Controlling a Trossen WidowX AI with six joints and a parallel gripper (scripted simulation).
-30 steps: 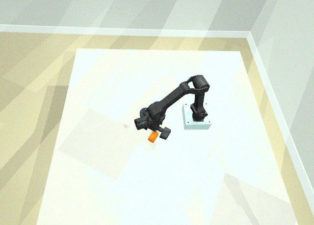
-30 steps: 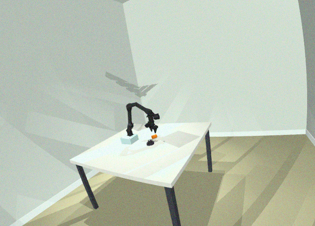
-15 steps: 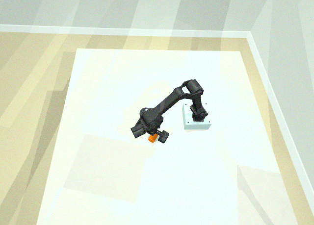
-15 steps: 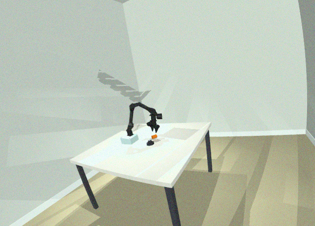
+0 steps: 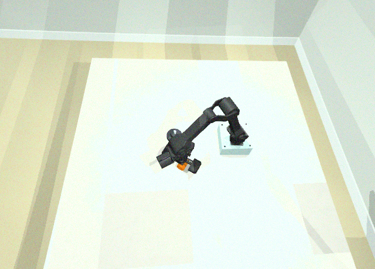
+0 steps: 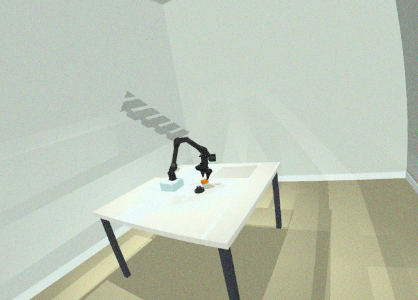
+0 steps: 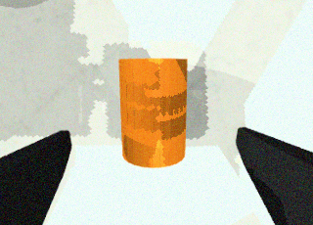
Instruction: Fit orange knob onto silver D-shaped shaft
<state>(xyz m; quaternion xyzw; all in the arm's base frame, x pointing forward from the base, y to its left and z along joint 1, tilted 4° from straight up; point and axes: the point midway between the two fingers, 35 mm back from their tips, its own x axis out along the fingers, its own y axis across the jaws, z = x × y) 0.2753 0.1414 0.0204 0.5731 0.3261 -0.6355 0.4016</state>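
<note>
Now: the orange knob 20 mm below my gripper tip. Round my gripper tip: round pedestal: 50 mm ahead, 170 mm to the right, 10 mm below.
</note>
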